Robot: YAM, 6 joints.
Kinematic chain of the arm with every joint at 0, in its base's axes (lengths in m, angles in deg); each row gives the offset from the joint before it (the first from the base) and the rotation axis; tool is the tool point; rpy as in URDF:
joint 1: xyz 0 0 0.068 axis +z
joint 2: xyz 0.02 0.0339 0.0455 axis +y
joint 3: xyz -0.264 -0.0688 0 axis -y
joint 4: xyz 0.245 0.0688 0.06 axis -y
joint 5: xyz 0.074 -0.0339 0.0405 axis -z
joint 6: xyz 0.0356 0 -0.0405 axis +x
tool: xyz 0 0 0 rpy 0 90 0
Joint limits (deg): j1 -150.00..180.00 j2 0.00..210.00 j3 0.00..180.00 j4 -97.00..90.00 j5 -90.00..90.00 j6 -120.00..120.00
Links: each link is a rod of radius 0.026 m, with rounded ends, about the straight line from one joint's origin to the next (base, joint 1, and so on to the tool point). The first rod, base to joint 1, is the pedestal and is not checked.
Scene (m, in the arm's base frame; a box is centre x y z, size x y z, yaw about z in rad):
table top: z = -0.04
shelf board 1: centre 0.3 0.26 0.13 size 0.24 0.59 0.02 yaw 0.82
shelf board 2: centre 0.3 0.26 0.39 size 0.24 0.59 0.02 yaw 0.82
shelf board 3: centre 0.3 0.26 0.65 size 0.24 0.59 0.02 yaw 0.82
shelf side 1: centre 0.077 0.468 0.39 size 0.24 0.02 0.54 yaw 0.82
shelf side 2: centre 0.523 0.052 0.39 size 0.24 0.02 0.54 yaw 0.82
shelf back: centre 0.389 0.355 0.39 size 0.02 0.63 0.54 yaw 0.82
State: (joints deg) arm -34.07 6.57 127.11 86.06 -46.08 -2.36
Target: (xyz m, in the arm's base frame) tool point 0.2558 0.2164 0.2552
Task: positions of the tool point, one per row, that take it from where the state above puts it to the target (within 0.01 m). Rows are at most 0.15 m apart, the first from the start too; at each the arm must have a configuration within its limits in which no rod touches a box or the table.
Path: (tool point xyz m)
1: -0.3788 0.2188 0.3976
2: -0.3080 0.1349 0.4857
3: -0.2047 0.0699 0.5353
4: -0.0871 0.0343 0.5426
5: 0.0234 0.0301 0.5092
6: 0.1078 0.0505 0.4421
7: 0.1533 0.0823 0.3527
8: 0.1558 0.1093 0.2552
9: 0.1906 0.1398 0.2649
10: 0.2246 0.1758 0.2651
11: 0.2558 0.2164 0.2552

